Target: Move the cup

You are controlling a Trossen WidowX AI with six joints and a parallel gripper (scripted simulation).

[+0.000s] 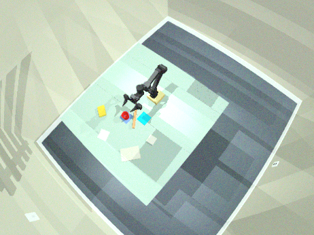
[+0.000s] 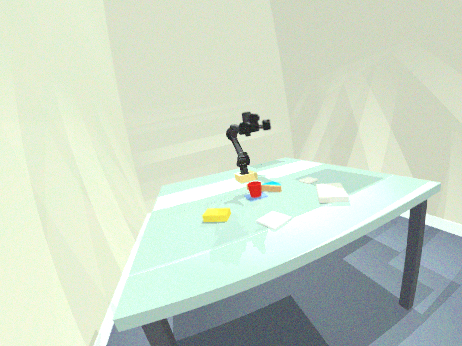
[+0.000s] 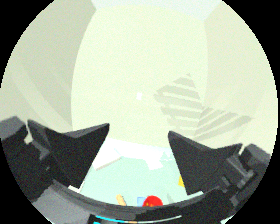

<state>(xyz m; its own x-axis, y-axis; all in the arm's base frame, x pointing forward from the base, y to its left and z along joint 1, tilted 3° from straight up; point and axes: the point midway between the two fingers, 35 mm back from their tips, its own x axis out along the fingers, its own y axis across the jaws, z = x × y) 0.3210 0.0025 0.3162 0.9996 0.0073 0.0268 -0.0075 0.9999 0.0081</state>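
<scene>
The red cup lies 34 cm below my gripper tip and 11 cm to the right of it. The rest, counted from my gripper tip: cyan pad (39 cm below, 10 cm behind, 5 cm to the left); wooden stick (37 cm below, 5 cm behind, 3 cm to the right); cream slab (37 cm below, 26 cm ahead, 17 cm to the left).
</scene>
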